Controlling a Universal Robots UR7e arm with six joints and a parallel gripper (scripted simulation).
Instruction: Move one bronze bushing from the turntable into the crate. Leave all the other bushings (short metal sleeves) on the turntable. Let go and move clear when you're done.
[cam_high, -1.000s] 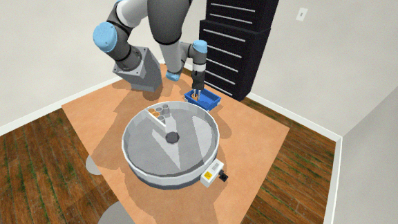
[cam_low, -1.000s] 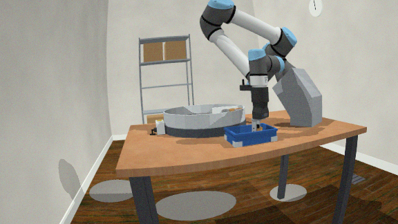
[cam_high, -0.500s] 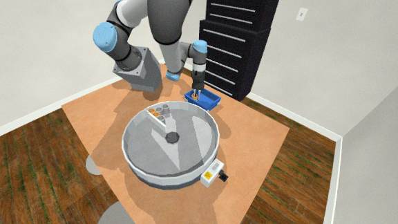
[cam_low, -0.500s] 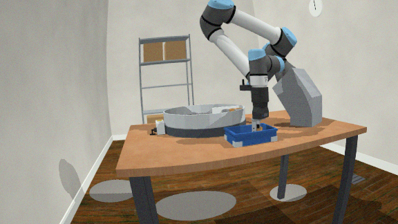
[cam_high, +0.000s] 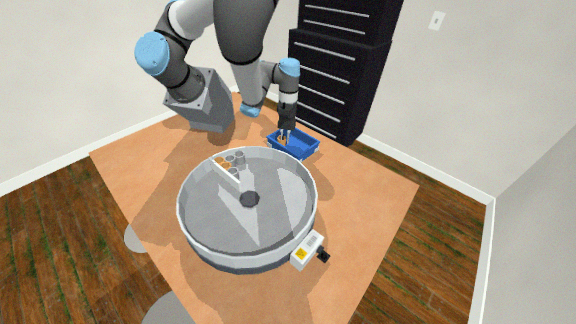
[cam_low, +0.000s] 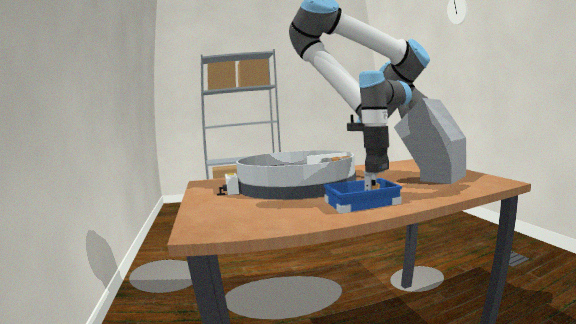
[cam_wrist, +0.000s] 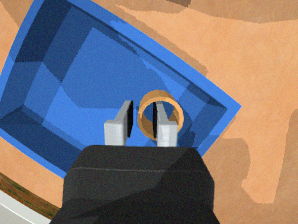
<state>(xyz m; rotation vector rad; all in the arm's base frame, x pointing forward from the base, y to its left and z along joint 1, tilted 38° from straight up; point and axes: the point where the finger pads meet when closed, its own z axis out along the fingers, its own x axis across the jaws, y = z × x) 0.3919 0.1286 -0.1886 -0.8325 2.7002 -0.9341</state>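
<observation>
Now: hand 3 cm short of the blue crate, 2 cm to the right of it and 2 cm above it. Also, from my hand: grey round turntable (13 cm ahead, 34 cm to the right, 1 cm above).
</observation>
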